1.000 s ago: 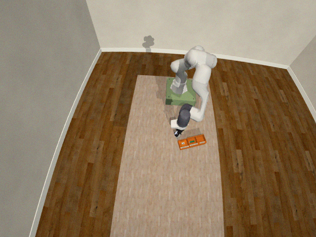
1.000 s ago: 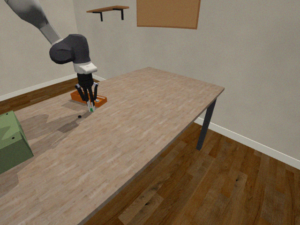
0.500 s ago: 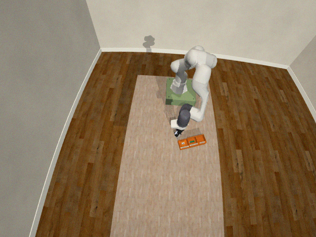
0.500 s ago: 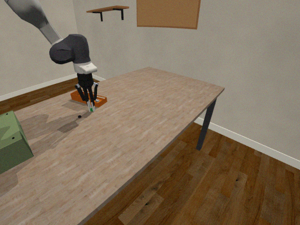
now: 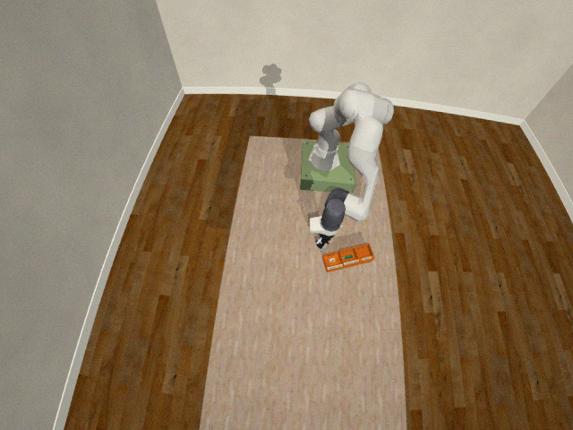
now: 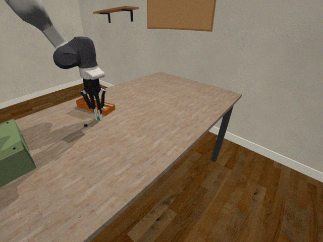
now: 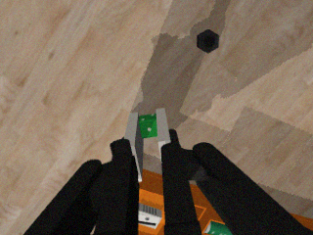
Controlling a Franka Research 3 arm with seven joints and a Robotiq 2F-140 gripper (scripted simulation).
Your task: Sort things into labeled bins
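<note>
Right now the labelled bins is 4 cm ahead of my hand, 14 cm to the left of it and 1 cm below it. The rest, counted from my hand: white piece: 6 cm ahead, 6 cm to the left, 1 cm below; then orange block: 6 cm ahead, 6 cm to the left, 2 cm below; then small green cube: 3 cm below.
</note>
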